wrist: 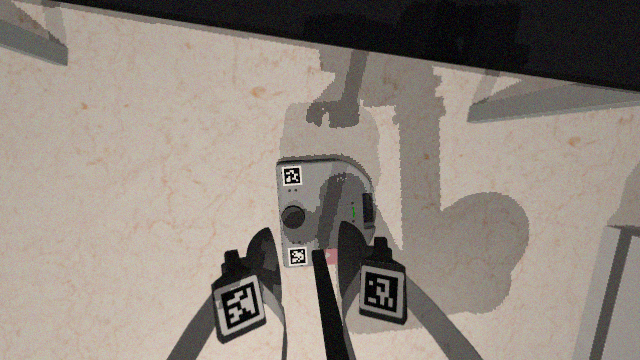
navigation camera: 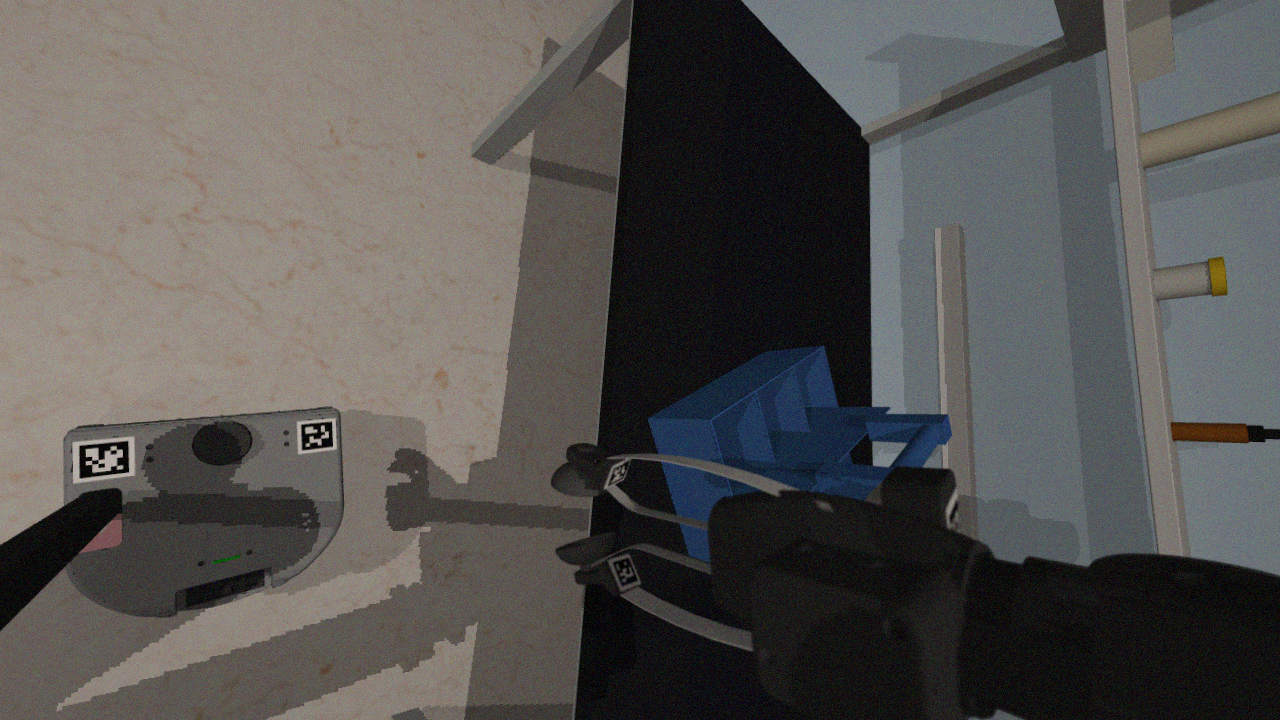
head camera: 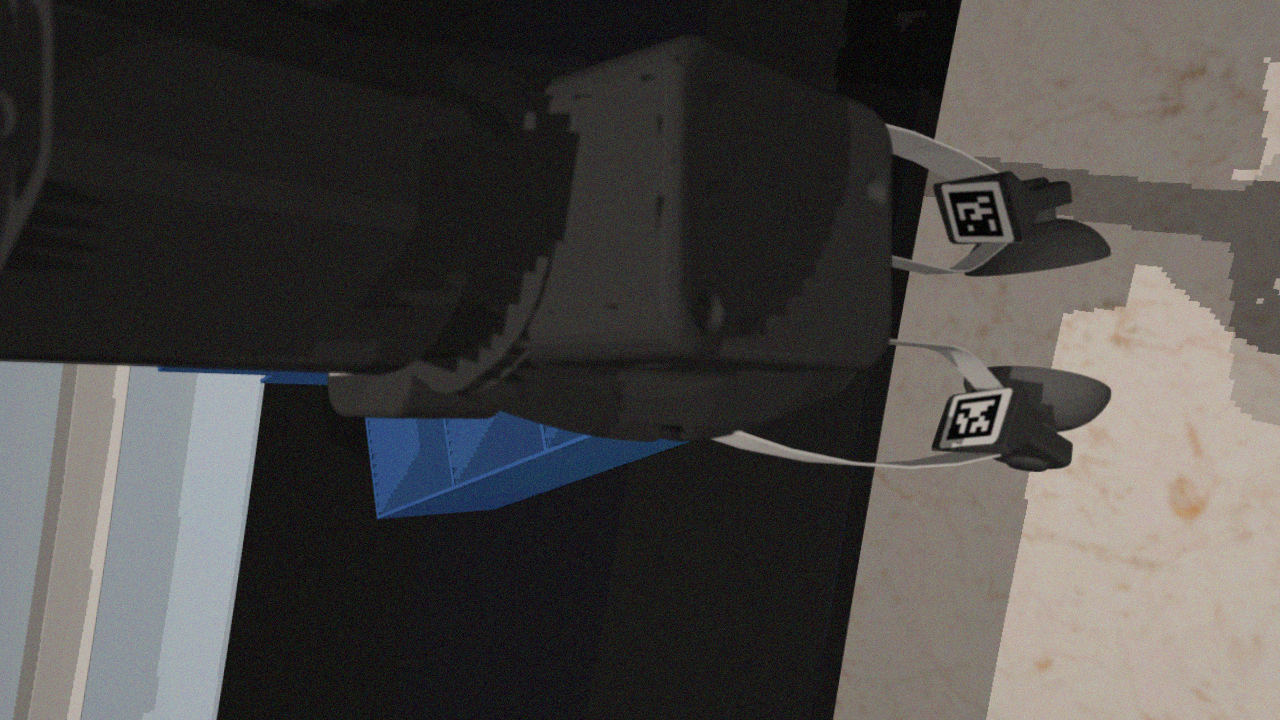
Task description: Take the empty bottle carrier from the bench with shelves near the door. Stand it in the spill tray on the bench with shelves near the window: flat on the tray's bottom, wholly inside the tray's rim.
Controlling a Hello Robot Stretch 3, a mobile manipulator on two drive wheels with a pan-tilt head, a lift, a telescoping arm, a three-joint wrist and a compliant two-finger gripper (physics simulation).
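Frame: origin at the robot's base, x ahead, y left, z up, level; centimetres.
Where they show: gripper, fingertip midpoint: [navigation camera: 567, 507] [head camera: 1061, 329]; robot's base, origin of the base link: [navigation camera: 223, 440].
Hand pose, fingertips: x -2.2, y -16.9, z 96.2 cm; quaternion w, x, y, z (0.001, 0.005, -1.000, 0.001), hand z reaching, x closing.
Each offset is from my fingertips to the top centre of the thing. "*": to the spot under its first point. Level surfaces: height alone.
The blue bottle carrier {dx -2.7, dy -43.0, dz +8.1 cm} [head camera: 519, 488] [navigation camera: 689, 465] stands on the black bench top {dz -19.9 cm} [head camera: 537, 626] [navigation camera: 733, 179] [wrist: 575, 50]; its compartments show no bottles. In the head camera view the wrist and gripper body hide most of it. The carrier does not show in the wrist view. My gripper [head camera: 1069, 322] [navigation camera: 580, 512] [wrist: 306, 250] is open, with its fingers apart and nothing between them. Its fingertips are at the bench's floor-side edge, past the carrier, and the gripper body overlaps the carrier in the navigation view. The spill tray does not show.
My wheeled base [navigation camera: 295, 528] [wrist: 312, 172] is on the floor beside the bench. Behind the bench are a pale rail [navigation camera: 953, 358] and a shelf edge [navigation camera: 1141, 268], with a yellow-capped bottle {* dx +16.3, dy -79.0, dz +28.6 cm} [navigation camera: 1186, 280] and an orange-brown object {* dx -3.4, dy -76.6, dz +28.8 cm} [navigation camera: 1208, 432]. A grey box-like object [wrist: 620, 310] is at right.
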